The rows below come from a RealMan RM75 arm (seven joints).
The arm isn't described. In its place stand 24 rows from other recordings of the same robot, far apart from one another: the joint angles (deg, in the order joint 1, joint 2, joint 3, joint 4, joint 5, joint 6, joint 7), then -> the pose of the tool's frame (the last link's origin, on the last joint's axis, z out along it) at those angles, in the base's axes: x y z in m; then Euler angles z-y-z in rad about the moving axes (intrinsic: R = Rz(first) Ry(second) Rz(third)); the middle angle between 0 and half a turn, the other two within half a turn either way.
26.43, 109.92, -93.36, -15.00, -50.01, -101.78, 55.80 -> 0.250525 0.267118 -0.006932 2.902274 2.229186 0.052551
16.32, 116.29, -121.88, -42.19, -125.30, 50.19, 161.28 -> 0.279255 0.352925 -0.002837 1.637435 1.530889 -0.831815
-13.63, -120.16, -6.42, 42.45, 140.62, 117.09, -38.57 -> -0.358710 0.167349 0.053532 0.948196 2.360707 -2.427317
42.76, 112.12, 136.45, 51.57, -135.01, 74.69, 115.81 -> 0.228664 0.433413 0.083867 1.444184 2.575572 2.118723
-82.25, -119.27, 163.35, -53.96, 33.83, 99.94, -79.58 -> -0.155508 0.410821 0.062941 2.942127 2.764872 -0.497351
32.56, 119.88, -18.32, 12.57, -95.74, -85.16, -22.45 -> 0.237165 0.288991 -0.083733 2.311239 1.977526 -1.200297
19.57, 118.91, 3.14, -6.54, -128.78, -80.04, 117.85 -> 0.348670 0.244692 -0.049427 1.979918 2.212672 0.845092
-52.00, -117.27, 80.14, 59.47, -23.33, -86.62, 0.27 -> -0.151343 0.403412 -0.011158 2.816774 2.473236 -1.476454
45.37, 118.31, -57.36, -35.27, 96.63, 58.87, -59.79 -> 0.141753 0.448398 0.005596 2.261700 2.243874 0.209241
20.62, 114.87, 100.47, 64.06, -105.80, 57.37, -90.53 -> 0.229696 0.365680 0.003590 1.751188 2.578249 -1.215525
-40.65, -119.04, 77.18, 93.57, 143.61, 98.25, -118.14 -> -0.086811 0.351305 0.032345 2.338399 2.711656 -0.719564
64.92, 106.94, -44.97, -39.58, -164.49, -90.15, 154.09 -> 0.162420 0.455694 0.085056 0.403676 2.611646 -1.606759
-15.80, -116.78, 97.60, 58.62, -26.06, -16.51, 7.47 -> -0.304505 0.370084 -0.019380 1.981801 2.111300 -2.145572
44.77, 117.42, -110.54, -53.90, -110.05, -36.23, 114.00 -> 0.101848 0.386450 -0.119921 1.679894 2.742909 -1.433359
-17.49, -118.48, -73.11, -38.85, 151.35, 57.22, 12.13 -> -0.256405 0.362710 0.024827 1.286789 1.445265 -2.160762
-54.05, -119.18, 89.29, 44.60, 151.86, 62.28, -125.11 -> -0.162717 0.420571 -0.070198 2.577050 2.490914 -0.669795
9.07, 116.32, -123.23, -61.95, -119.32, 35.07, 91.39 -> 0.236930 0.339091 -0.022904 1.627819 1.675708 -1.777195
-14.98, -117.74, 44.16, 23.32, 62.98, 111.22, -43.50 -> -0.279446 0.249040 0.066602 0.621752 1.694462 -2.570945
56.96, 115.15, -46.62, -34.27, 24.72, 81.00, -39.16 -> 0.201945 0.417638 -0.004984 0.352789 2.816361 -1.769341
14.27, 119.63, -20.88, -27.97, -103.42, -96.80, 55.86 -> 0.338561 0.242697 0.028592 2.160132 2.107571 -0.459151
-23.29, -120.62, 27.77, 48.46, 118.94, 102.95, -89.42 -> -0.286172 0.286131 0.041950 0.734877 2.518209 -3.043079
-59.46, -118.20, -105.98, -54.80, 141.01, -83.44, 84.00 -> -0.079520 0.412373 -0.032008 2.632362 2.805995 -0.208016
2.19, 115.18, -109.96, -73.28, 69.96, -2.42, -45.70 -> 0.262506 0.331339 -0.010909 1.474728 1.960100 -0.789159
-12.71, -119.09, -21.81, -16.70, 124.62, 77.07, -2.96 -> -0.317014 0.237023 -0.066555 1.271135 1.822337 -2.371985
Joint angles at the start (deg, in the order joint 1, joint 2, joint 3, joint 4, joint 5, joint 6, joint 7): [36.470, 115.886, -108.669, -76.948, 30.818, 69.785, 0.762]
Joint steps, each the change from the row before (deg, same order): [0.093, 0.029, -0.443, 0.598, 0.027, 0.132, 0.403]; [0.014, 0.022, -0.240, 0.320, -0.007, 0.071, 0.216]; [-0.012, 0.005, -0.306, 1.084, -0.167, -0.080, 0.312]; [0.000, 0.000, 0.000, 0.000, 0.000, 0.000, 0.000]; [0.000, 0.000, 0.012, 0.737, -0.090, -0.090, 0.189]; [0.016, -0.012, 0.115, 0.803, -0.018, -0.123, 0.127]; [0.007, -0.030, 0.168, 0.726, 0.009, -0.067, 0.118]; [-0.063, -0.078, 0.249, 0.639, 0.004, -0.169, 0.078]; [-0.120, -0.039, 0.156, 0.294, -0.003, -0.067, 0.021]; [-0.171, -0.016, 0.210, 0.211, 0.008, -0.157, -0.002]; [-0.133, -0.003, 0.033, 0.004, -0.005, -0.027, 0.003]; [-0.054, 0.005, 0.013, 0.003, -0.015, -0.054, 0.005]
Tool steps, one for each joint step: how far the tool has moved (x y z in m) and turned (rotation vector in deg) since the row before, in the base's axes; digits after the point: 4 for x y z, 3 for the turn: [0.0025, -0.0013, -0.0020, -0.324, -0.449, -0.640]; [0.0016, -0.0008, -0.0011, -0.166, -0.257, -0.368]; [0.0055, -0.0005, -0.0016, -0.095, -0.703, -0.944]; [0.0000, 0.0000, 0.0000, 0.000, 0.000, 0.000]; [0.0036, 0.0003, -0.0004, 0.096, -0.333, -0.698]; [0.0037, 0.0006, -0.0002, 0.125, -0.263, -0.742]; [0.0035, 0.0006, 0.0001, 0.136, -0.225, -0.744]; [0.0035, 0.0009, 0.0007, 0.275, -0.129, -0.684]; [0.0022, 0.0002, 0.0005, 0.146, -0.054, -0.416]; [0.0018, 0.0003, 0.0005, 0.219, 0.090, -0.354]; [0.0008, -0.0003, 0.0001, 0.044, 0.026, -0.136]; [0.0003, 0.0000, 0.0000, 0.046, 0.030, -0.029]
